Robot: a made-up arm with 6 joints.
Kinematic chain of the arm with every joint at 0, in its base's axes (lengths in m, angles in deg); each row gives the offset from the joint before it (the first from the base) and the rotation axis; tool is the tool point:
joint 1: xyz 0 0 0.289 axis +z
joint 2: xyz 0 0 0 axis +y
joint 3: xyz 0 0 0.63 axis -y
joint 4: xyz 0 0 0 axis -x
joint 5: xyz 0.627 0 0 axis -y
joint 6: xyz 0 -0.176 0 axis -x
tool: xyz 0 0 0
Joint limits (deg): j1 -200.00..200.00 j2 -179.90..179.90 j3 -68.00..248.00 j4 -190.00..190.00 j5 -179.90..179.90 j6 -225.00..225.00
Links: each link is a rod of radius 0.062 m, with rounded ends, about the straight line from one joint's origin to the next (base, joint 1, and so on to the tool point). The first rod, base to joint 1, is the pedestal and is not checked.
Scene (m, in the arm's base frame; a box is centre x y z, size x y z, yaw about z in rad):
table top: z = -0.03
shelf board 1: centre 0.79 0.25 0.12 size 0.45 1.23 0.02 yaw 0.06
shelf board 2: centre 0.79 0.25 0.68 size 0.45 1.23 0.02 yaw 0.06
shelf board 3: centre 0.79 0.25 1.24 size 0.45 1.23 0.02 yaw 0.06
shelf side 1: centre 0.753 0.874 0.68 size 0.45 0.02 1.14 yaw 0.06
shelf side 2: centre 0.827 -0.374 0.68 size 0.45 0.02 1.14 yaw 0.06
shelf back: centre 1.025 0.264 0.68 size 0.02 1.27 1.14 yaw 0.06
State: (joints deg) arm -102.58 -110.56 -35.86 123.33 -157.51 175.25
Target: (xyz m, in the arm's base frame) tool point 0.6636 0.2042 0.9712
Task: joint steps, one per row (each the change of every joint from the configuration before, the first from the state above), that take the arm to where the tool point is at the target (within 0.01 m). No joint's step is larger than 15 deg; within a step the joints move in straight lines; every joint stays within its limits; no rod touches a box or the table.
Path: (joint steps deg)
1: 13.65 14.34 4.23 1.57 0.00 0.00
2: 13.65 14.35 4.23 1.56 0.00 0.00
3: 13.65 14.34 4.23 1.57 0.00 0.00
4: 13.65 14.35 4.23 1.57 0.00 0.00
5: 13.65 14.34 4.23 1.56 0.00 0.00
6: 13.65 14.35 4.23 1.57 0.00 0.00
7: 13.65 14.34 4.23 1.57 0.00 0.00
8: 13.65 14.35 4.23 1.56 0.00 0.00

